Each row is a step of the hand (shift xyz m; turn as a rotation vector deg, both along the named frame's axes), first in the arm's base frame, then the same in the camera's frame.
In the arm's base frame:
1: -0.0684 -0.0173 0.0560 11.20 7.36 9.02
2: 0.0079 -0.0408 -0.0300 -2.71 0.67 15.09
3: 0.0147 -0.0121 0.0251 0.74 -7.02 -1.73
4: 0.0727 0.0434 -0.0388 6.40 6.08 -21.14
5: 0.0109 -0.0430 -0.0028 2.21 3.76 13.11
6: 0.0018 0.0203 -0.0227 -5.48 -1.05 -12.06
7: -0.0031 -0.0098 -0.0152 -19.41 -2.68 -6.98
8: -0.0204 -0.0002 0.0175 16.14 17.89 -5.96
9: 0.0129 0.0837 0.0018 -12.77 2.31 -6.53
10: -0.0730 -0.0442 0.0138 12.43 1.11 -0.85
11: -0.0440 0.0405 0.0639 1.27 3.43 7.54
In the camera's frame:
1: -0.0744 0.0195 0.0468 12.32 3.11 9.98
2: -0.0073 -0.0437 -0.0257 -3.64 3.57 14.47
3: 0.0056 -0.0139 0.0277 -2.15 -6.85 -1.12
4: 0.0877 0.0043 -0.0311 10.43 0.25 -20.39
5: -0.0082 -0.0436 0.0018 2.29 4.08 13.00
6: 0.0125 0.0148 -0.0236 -4.18 -0.16 -12.61
7: -0.0055 -0.0094 -0.0148 -17.91 4.75 -9.45
8: -0.0202 0.0104 0.0144 22.72 8.74 -4.84
9: 0.0471 0.0704 -0.0022 -9.86 6.57 -8.41
10: -0.0858 -0.0080 0.0064 11.74 -4.24 0.84
11: -0.0287 0.0626 0.0541 1.86 3.49 7.39

